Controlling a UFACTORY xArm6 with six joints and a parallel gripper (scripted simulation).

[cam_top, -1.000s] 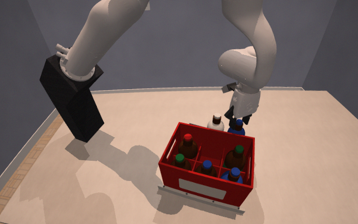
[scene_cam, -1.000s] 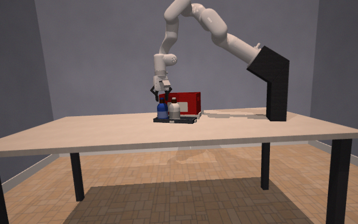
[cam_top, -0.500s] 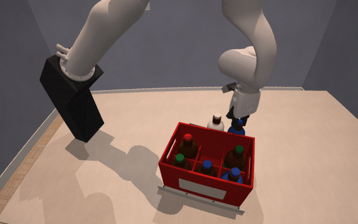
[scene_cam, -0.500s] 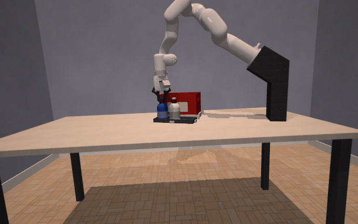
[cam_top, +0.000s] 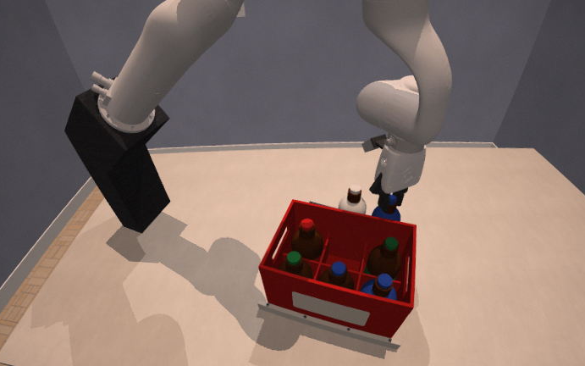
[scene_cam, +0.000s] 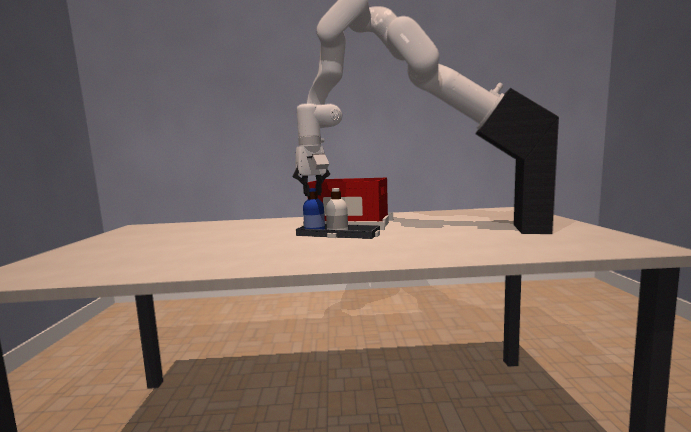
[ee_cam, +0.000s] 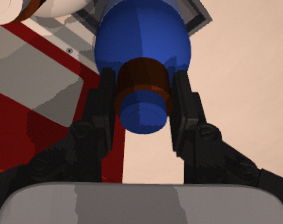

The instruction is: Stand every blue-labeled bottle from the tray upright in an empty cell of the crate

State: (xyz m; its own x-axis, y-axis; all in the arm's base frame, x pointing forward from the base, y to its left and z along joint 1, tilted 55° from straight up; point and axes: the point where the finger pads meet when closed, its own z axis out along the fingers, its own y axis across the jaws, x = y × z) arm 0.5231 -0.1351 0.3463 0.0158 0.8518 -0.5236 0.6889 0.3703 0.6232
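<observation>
Right now my hand is 70 mm to the right of the white-labeled bottle, 70 mm above it and 60 mm past it. Also, from my hand: crate (180 mm behind, 80 mm to the right, 70 mm below); then dark tray (140 mm below, 60 mm to the left, 60 mm behind).
</observation>
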